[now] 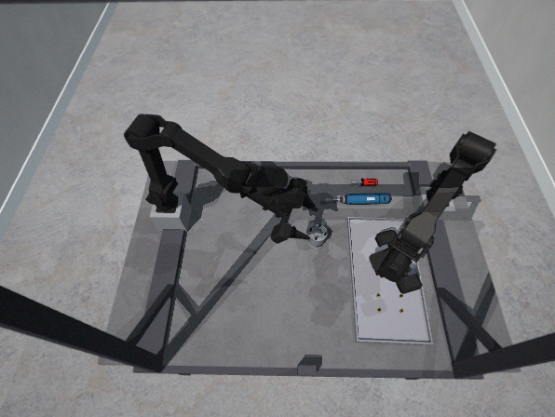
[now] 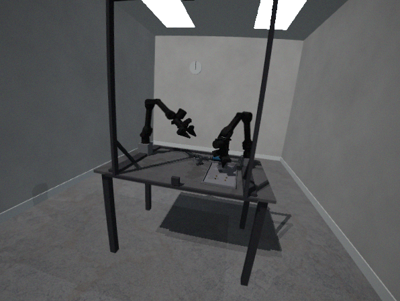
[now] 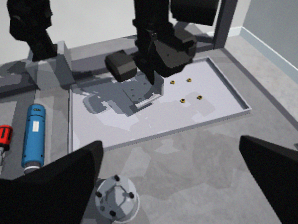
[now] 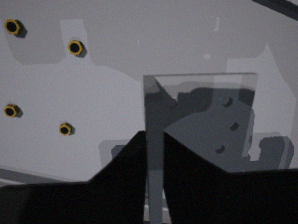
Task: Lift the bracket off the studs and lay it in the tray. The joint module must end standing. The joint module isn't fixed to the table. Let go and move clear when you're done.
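My right gripper is now 90 mm above the tray. From my right hand the other things lie so: round joint module (140 mm ahead, 210 mm to the left, 60 mm below); small red tool (370 mm ahead, 10 mm to the left, 80 mm below); grey bracket (30 mm ahead, 10 mm to the left, 30 mm below).
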